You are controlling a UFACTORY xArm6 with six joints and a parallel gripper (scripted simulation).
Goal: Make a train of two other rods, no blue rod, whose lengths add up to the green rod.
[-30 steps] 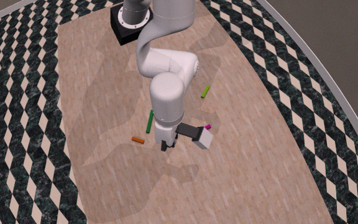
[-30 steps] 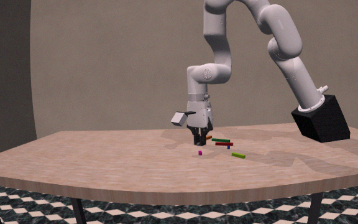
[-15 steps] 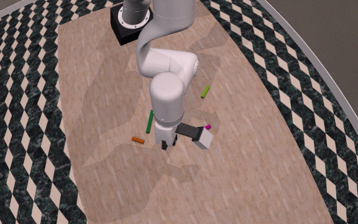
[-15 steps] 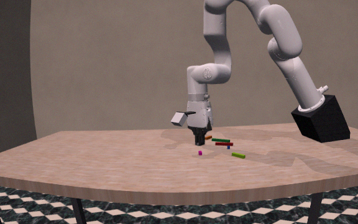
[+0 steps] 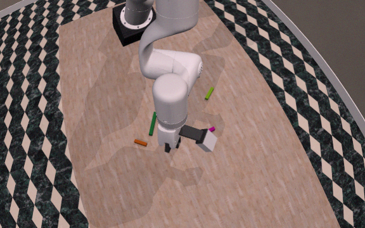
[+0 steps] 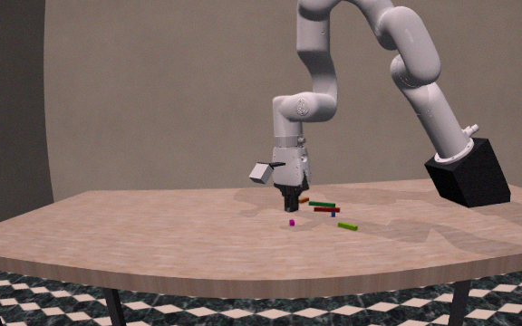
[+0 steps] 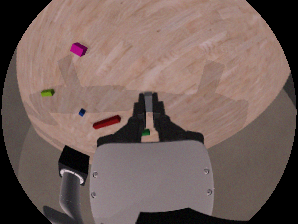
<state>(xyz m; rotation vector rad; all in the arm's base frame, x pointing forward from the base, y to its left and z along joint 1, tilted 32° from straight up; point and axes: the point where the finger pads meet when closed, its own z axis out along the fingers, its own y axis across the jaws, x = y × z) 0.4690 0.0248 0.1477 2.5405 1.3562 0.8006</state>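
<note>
The magenta rod is 120 mm to the left of my hand, 20 mm below it and 20 mm behind it. The rest, counted from my hand: grey rod 20 mm below; green rod 80 mm behind, 50 mm to the right, 20 mm below; red rod 100 mm behind, 20 mm below, 10 mm to the left.
</note>
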